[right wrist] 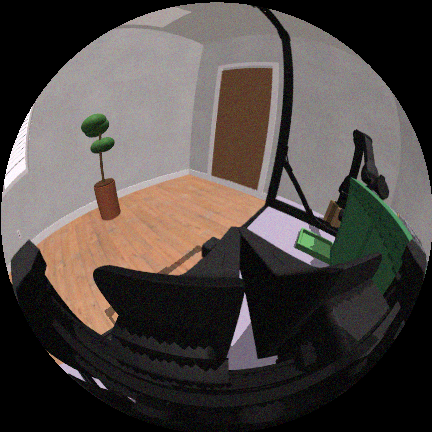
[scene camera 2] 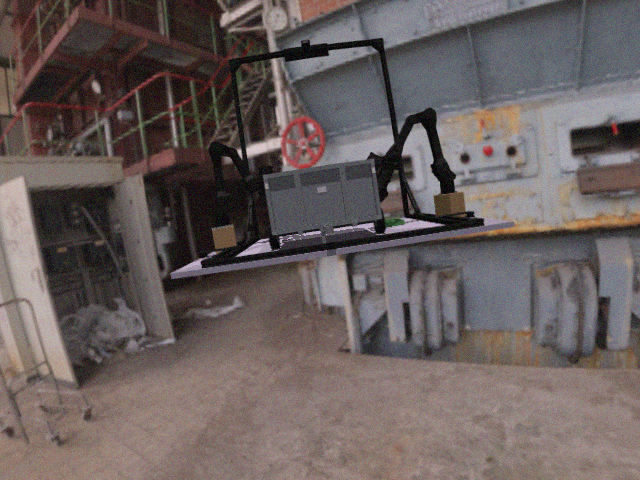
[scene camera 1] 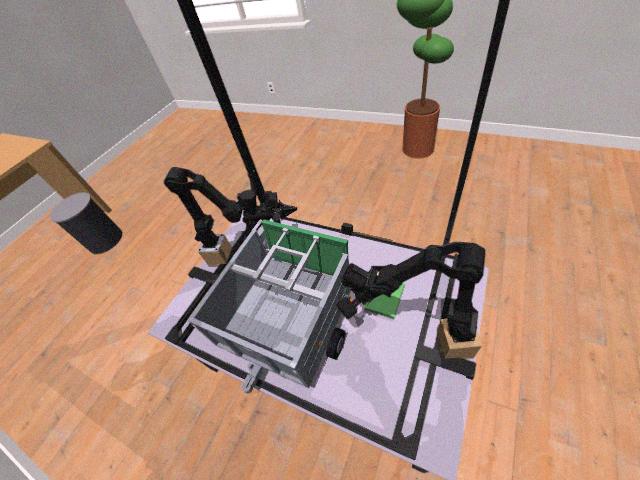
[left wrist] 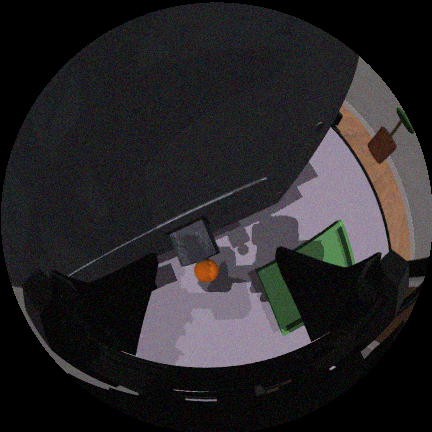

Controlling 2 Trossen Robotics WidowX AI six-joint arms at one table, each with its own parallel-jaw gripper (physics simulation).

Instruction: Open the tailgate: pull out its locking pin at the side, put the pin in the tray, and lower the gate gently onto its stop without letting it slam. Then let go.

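Frame: origin at the left arm's base, x ahead, y left, z up, level; millimetres.
Seen in the pictures: left gripper, fingertip midpoint: [scene camera 1: 351,300] [left wrist: 217,257]; right gripper, fingertip midpoint: [right wrist: 236,233] [scene camera 1: 297,208]; left arm's base, origin of the base link: [right wrist: 340,205] [scene camera 2: 448,193] [scene camera 1: 461,331]; right arm's base, origin of the base link: [scene camera 2: 222,226] [scene camera 1: 211,242].
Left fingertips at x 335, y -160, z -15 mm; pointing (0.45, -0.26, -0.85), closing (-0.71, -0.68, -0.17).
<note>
Offsets run from my left fingertips to a thing's top centre. "spot": to the spot under its first point. Level surfaces: height alone.
The grey trailer {dx +252, dy +24, dz +189 mm} [scene camera 1: 242,347] [scene camera 2: 320,209] has its green tailgate [scene camera 1: 334,256] [right wrist: 367,237] upright at the back. The pin's orange knob [scene camera 1: 351,300] [left wrist: 206,271] sits against a grey block {spot: dx +13, dy -1, dz +27 mm} [left wrist: 194,242] low on the trailer's side; its shaft is hidden. My left gripper [scene camera 1: 353,295] [scene camera 2: 382,192] [left wrist: 217,257] is open and empty at that side, with the knob in line between its spread fingers in the left wrist view. The green tray {dx -131, dy -53, dz -79 mm} [scene camera 1: 383,305] [left wrist: 279,300] [right wrist: 312,242] lies on the table beside the trailer. My right gripper [scene camera 1: 294,208] [right wrist: 236,233] is shut and empty behind the tailgate.
A trailer wheel {dx +69, dy +133, dz +3 mm} [scene camera 1: 337,343] stands near my left gripper. Pale rails {spot: dx +133, dy -61, dz +179 mm} [scene camera 1: 305,262] cross the trailer's open top. The drawbar {dx +358, dy +242, dz -19 mm} [scene camera 1: 251,378] projects at the front. Black frame posts {spot: dx -384, dy -197, dz +517 mm} [scene camera 1: 473,124] [right wrist: 287,90] rise at the table's back. The table {dz -101 mm} [scene camera 1: 361,382] has a black frame around it.
</note>
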